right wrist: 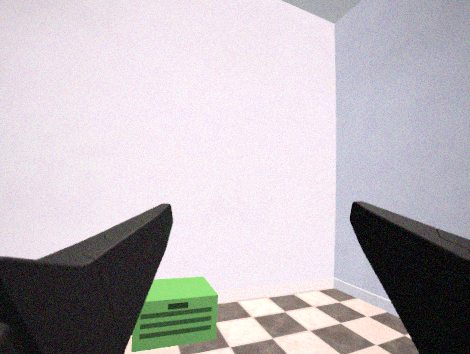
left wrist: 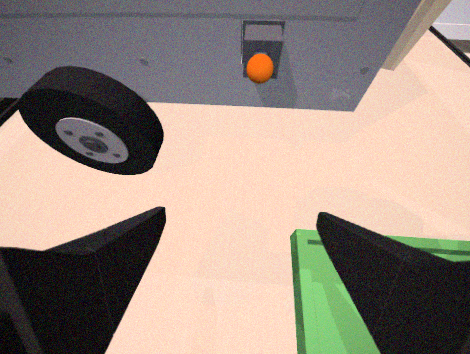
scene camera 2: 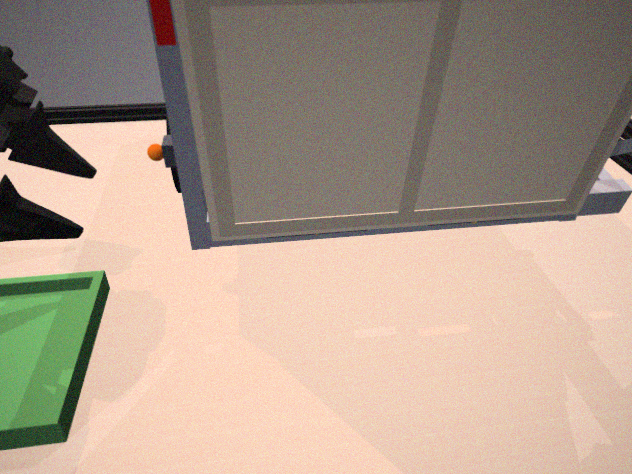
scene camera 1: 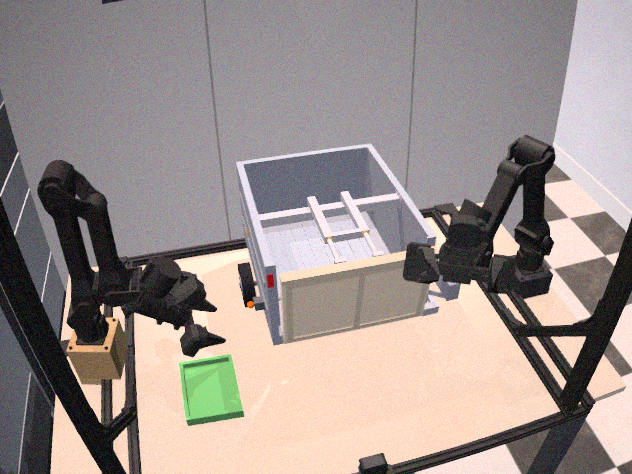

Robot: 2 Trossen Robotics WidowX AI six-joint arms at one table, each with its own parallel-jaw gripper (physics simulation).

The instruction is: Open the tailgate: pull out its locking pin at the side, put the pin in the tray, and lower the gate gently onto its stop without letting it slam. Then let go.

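Frame: origin at the left arm's base, x ahead, y left, z up, level; centimetres.
Where they show: left gripper, between the fingertips: (left wrist: 242, 216) (scene camera 2: 88, 202) (scene camera 1: 220, 325); right gripper, between the fingertips: (right wrist: 260, 211) (scene camera 1: 465, 281); left arm's base, origin of its link: (scene camera 1: 92, 334); right arm's base, origin of its link: (scene camera 1: 528, 265).
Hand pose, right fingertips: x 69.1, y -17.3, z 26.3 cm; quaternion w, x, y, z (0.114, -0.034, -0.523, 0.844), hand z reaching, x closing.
Observation:
Things, the pixels of their centre, and the offset from my right fingertips. "pt": a spot on its surface instead.
- green tray, middle of its body: (scene camera 2: 9, 351) (left wrist: 412, 324) (scene camera 1: 210, 388) dx -44.4, dy +10.5, dz -36.1 cm
- black wheel, a spot on its surface: (left wrist: 95, 130) pt dx -38.5, dy +36.5, dz -30.3 cm
- pale frame, a spot on its surface: (scene camera 1: 346, 234) pt dx -15.8, dy +24.5, dz -8.6 cm
The beige tailgate (scene camera 1: 321, 308) (scene camera 2: 316, 112) stands upright at the trailer's near end. The locking pin's orange knob (scene camera 1: 250, 304) (scene camera 2: 155, 152) (left wrist: 260, 68) sticks out from a bracket on the trailer's side, at the left in both scene views. The green tray (scene camera 1: 214, 420) (scene camera 2: 38, 436) (left wrist: 298, 300) lies on the table with no pin in it. My left gripper (scene camera 1: 220, 324) (scene camera 2: 88, 204) (left wrist: 242, 216) is open and empty, left of the knob and apart from it. My right gripper (scene camera 1: 419, 262) (right wrist: 260, 211) is open and empty by the gate's upper right corner; whether it touches is unclear.
The grey trailer box (scene camera 1: 255, 224) (left wrist: 200, 50) has a black wheel (scene camera 1: 246, 283) (left wrist: 95, 130) behind the knob. A pale frame (scene camera 1: 346, 234) stands inside the box. Black rails (scene camera 1: 474, 433) run around the table. A green cabinet (right wrist: 180, 315) stands on the checkered floor.

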